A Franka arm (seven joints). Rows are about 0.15 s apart.
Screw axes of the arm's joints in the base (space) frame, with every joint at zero. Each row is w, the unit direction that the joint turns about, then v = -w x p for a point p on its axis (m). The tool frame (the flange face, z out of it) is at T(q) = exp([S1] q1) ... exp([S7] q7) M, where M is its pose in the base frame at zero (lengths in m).
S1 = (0, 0, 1, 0, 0, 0)
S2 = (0, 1, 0, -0.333, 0, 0)
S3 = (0, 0, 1, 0, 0, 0)
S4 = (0, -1, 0, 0.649, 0, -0.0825)
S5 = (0, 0, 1, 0, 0, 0)
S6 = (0, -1, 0, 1.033, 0, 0)
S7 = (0, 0, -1, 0, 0.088, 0)
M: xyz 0.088 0 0.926 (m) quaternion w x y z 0 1 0 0
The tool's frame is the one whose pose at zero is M.
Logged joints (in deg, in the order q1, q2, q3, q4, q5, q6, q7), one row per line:
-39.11 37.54 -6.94 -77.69 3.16 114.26 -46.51
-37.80 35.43 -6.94 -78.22 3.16 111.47 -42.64
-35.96 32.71 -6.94 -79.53 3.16 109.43 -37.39
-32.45 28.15 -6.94 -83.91 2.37 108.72 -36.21
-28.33 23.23 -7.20 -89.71 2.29 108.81 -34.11
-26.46 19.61 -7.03 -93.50 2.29 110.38 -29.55
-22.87 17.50 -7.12 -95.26 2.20 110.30 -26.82
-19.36 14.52 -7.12 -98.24 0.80 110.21 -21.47
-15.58 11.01 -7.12 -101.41 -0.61 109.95 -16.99
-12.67 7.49 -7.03 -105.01 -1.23 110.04 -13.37
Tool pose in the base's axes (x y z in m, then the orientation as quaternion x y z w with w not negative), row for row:
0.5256 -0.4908 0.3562 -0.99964 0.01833 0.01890 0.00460
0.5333 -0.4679 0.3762 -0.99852 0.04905 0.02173 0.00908
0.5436 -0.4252 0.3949 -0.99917 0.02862 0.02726 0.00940
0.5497 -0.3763 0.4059 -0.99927 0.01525 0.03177 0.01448
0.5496 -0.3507 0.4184 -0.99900 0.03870 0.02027 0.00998
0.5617 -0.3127 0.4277 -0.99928 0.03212 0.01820 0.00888
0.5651 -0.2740 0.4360 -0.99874 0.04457 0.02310 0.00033
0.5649 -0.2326 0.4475 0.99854 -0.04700 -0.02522 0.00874
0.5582 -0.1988 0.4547 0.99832 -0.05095 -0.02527 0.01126
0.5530 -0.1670 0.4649 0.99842 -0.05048 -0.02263 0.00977
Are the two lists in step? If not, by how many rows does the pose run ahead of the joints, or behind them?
The pose runs 1 row ahead of the joints: the pose in row i belongs to the joints in row i + 1.
